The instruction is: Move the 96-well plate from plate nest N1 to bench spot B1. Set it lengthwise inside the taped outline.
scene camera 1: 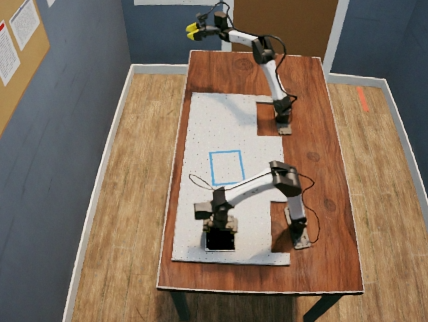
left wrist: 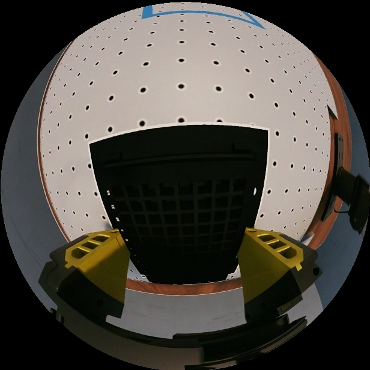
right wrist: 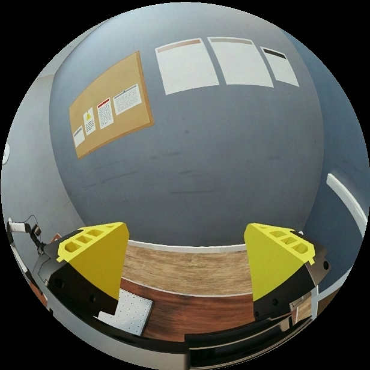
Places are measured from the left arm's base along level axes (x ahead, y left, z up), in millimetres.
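Where they show: left gripper, fingertip midpoint: (scene camera 1: 220, 231); right gripper, fingertip midpoint: (scene camera 1: 186, 32); left arm's base, link origin: (scene camera 1: 296, 227); right arm's base, link origin: (scene camera 1: 282, 120).
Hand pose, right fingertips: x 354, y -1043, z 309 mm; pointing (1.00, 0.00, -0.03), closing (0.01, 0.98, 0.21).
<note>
Each offset is from my right fingertips to the top centre of the thing. "spot": to the spot under its first point. Level surfaces: height alone.
The 96-well plate (left wrist: 180, 206) shows as a very dark grid of wells. It lies level in the black plate nest N1 @(spot: 1072 mm left, 17 mm back, 270 mm down) (scene camera 1: 220, 241) (left wrist: 177, 141), and where plate meets nest is hard to tell. My left gripper (left wrist: 182, 235) points down over the nest, its yellow fingers against the plate's two sides; it looks shut on the plate. In scene camera 1 its fingertips are hidden. The blue taped outline B1 @(spot: 691 mm left, 40 mm back, 295 mm down) (scene camera 1: 212, 168) (left wrist: 205, 11) lies on the white board, above the nest in scene camera 1. My right gripper (scene camera 1: 191, 31) (right wrist: 186, 232) is open, nothing between its fingers, high beyond the table's far end.
The white perforated board @(296 mm down) (scene camera 1: 220, 115) (left wrist: 165, 102) (right wrist: 131, 314) lies on the brown wooden table @(309 mm down) (scene camera 1: 310, 185). The left forearm (scene camera 1: 252, 187) reaches over the board just below and right of the outline. A thin cable loop (scene camera 1: 192, 176) hangs beside the left wrist.
</note>
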